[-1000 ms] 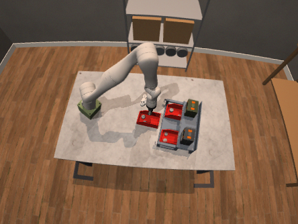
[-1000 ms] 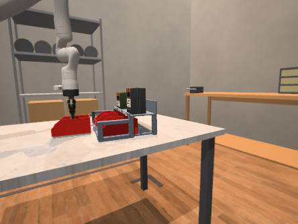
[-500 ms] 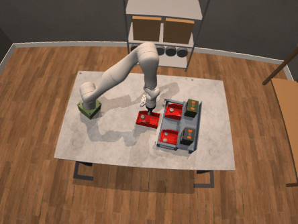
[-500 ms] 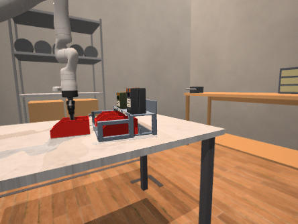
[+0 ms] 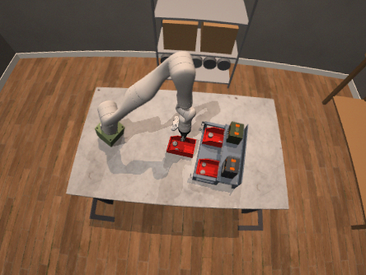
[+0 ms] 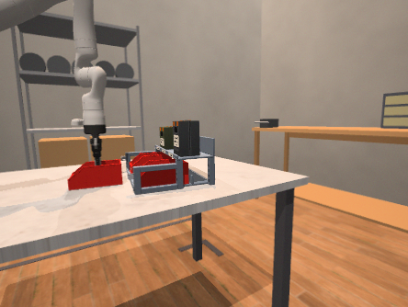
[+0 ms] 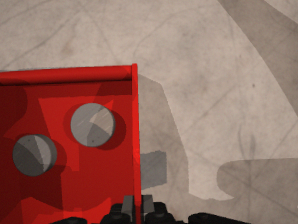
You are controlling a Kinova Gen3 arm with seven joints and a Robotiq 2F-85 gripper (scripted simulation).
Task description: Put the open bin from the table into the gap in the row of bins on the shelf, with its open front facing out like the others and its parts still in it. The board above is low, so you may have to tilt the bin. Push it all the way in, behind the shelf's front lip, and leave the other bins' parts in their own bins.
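My gripper is now 3 cm past the grey round part, 8 cm to the left of it and 6 cm above it. Round my hand: black tool case (29 cm ahead, 18 cm to the right, 9 cm above); then grey shelf (23 cm ahead, 6 cm to the right).
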